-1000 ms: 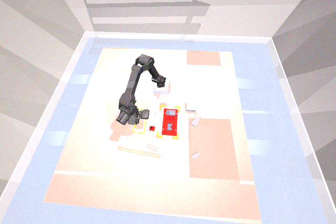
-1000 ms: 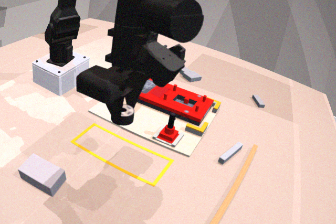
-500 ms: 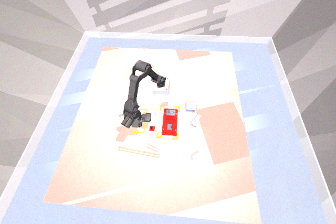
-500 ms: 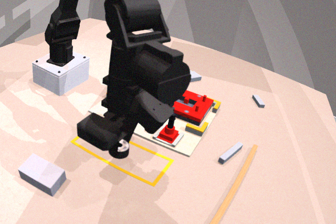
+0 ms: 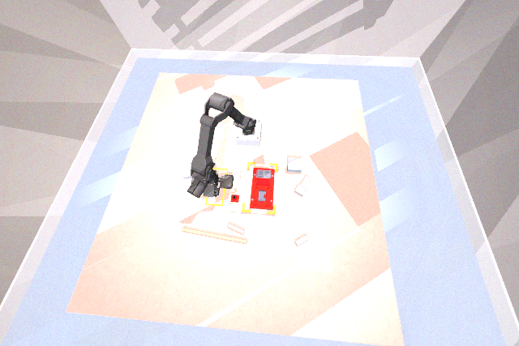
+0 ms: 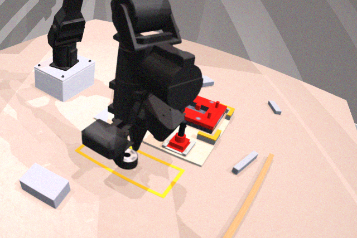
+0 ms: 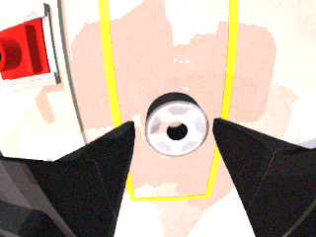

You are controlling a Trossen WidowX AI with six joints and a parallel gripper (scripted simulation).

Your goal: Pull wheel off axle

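My gripper tip is now right at the wheel. Round my gripper tip: long wooden strip: 230 mm ahead, 10 mm to the right; upright axle: 90 mm to the left, 70 mm ahead, 20 mm above.
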